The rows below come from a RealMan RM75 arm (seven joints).
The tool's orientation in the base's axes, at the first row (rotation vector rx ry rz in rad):
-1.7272, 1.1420, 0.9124
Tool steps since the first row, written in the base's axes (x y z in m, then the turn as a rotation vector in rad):
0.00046, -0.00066, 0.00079, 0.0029, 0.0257, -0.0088
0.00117, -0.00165, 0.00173, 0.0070, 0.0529, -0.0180
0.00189, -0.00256, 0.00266, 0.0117, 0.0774, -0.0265
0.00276, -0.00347, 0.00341, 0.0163, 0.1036, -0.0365
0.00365, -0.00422, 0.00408, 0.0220, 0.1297, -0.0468
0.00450, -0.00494, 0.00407, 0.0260, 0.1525, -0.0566
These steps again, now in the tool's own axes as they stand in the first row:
-0.00035, -0.00049, -0.00095, 0.0005, -0.0062, 0.0266
-0.00065, -0.00118, -0.00230, 0.0013, -0.0137, 0.0546
-0.00096, -0.00189, -0.00357, 0.0026, -0.0214, 0.0798
-0.00106, -0.00270, -0.00478, 0.0045, -0.0289, 0.1071
-0.00114, -0.00354, -0.00583, 0.0072, -0.0374, 0.1343
-0.00063, -0.00418, -0.00658, 0.0099, -0.0437, 0.1585

